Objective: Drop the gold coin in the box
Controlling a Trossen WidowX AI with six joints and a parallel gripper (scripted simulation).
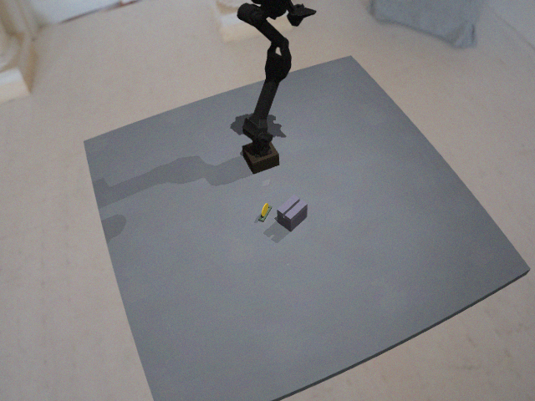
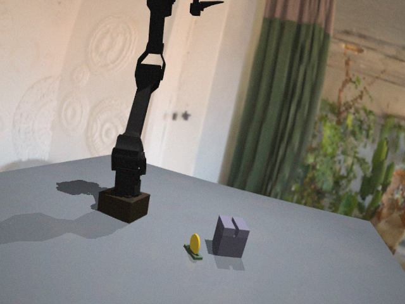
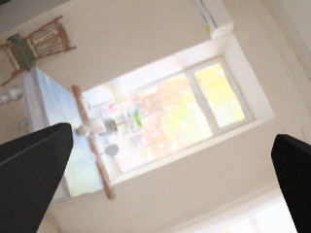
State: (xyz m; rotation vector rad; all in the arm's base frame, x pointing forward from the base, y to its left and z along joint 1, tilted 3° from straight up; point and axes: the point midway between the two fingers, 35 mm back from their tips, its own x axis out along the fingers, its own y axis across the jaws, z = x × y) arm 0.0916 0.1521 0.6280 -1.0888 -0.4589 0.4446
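Now: gripper tip 680 mm above the gold coin, 210 mm to the left of it and 160 mm short of it.
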